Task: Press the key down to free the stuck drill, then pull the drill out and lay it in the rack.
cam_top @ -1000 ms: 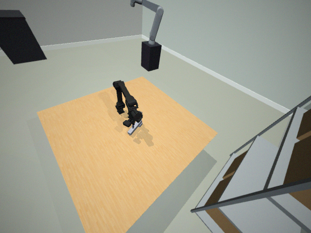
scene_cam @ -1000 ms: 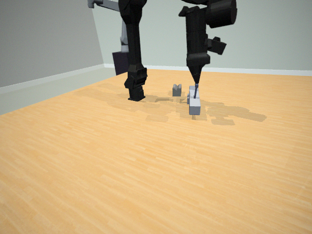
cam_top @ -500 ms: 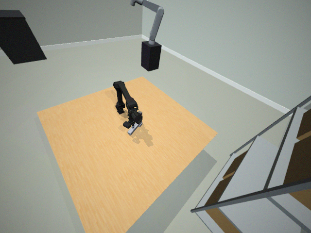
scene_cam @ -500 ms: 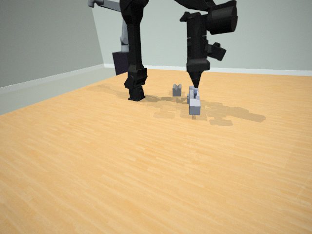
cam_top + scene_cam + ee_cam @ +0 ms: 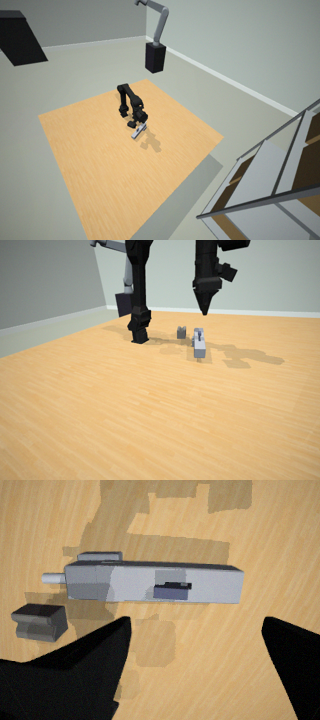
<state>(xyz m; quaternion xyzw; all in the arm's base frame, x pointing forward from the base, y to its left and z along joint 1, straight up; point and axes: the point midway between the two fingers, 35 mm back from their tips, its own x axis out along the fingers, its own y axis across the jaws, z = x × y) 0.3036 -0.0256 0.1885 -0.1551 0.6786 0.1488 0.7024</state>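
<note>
Right now the drill is 40 mm behind my gripper tip, 90 mm to the left of it and 110 mm below it. From my gripper tip the other things lie so: rack 150 mm behind, 160 mm to the left, 130 mm below; then dark key 10 mm behind, 10 mm to the left, 100 mm below; then light grey block 20 mm behind, 30 mm to the left, 120 mm below.
</note>
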